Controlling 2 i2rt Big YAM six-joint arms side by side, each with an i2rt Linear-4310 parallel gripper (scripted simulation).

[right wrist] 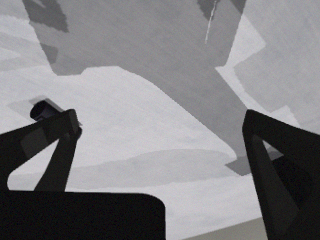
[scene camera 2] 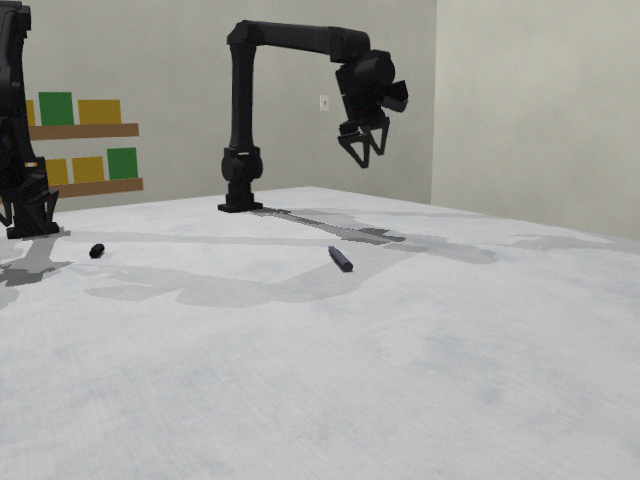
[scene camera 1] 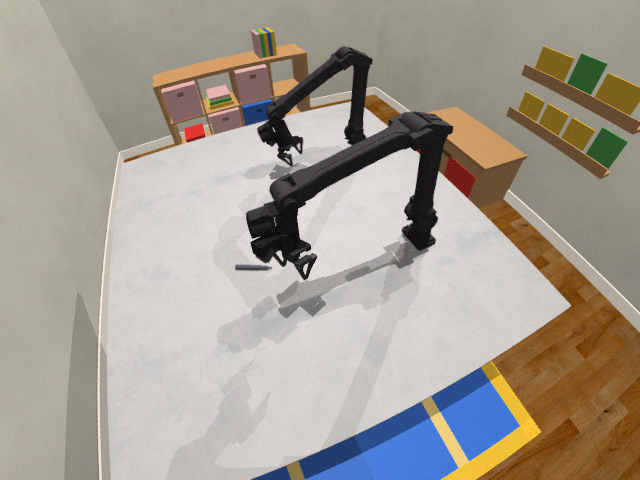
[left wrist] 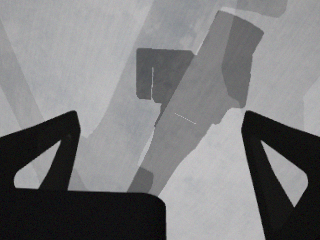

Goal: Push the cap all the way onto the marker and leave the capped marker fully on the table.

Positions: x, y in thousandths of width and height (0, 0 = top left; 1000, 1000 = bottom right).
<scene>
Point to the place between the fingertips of my left gripper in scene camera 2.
584, 336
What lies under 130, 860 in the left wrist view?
My left gripper.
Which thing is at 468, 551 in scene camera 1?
My left gripper.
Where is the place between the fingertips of my right gripper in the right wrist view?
502, 494
</scene>
